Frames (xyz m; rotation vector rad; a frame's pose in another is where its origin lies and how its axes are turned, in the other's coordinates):
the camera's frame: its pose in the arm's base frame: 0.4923 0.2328 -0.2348 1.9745 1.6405 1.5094
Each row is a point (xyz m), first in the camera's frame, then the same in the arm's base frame.
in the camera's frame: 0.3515 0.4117 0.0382
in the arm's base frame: 0.7462 0.3760 0.2230
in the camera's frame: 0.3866 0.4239 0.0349
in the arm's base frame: 0.7475 0.3982 0.2529
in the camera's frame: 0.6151 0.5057 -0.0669
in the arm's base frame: 0.6972 0.5060 0.4877
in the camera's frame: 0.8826 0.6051 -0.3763
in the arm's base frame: 0.4964 0.5458 0.8555
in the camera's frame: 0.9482 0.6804 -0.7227
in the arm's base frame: 0.2751 0.4152 1.1083
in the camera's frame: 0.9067 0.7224 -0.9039
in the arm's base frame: 0.1695 0.2846 1.1984
